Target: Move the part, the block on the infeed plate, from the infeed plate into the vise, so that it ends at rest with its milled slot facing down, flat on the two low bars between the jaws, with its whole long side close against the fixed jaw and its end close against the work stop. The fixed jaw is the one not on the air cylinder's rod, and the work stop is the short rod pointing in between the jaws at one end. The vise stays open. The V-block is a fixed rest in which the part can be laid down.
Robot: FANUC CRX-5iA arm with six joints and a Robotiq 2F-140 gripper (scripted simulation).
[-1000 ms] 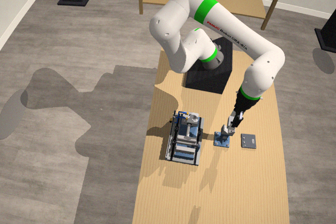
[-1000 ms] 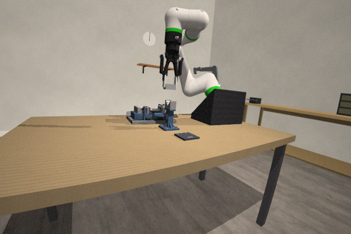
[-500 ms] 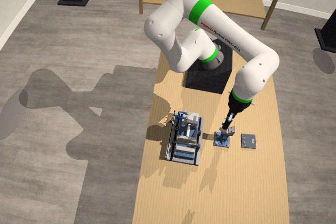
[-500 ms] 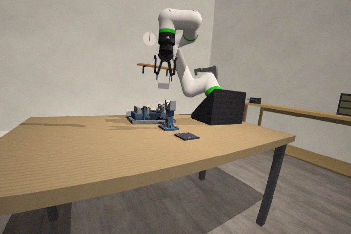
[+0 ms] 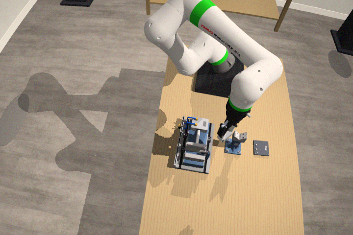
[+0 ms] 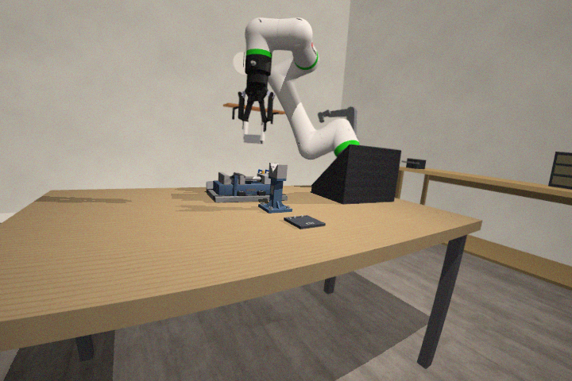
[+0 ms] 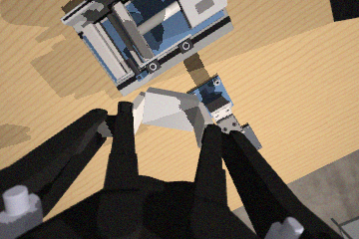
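My gripper is now 190 mm above the moving jaw, 110 mm to the left of it and 10 mm short of it. From my hand the other things lie so: white cylinder rod 190 mm below, 110 mm to the right, 50 mm behind; then part 30 mm below; then work stop 180 mm below, 70 mm to the right, 40 mm ahead.
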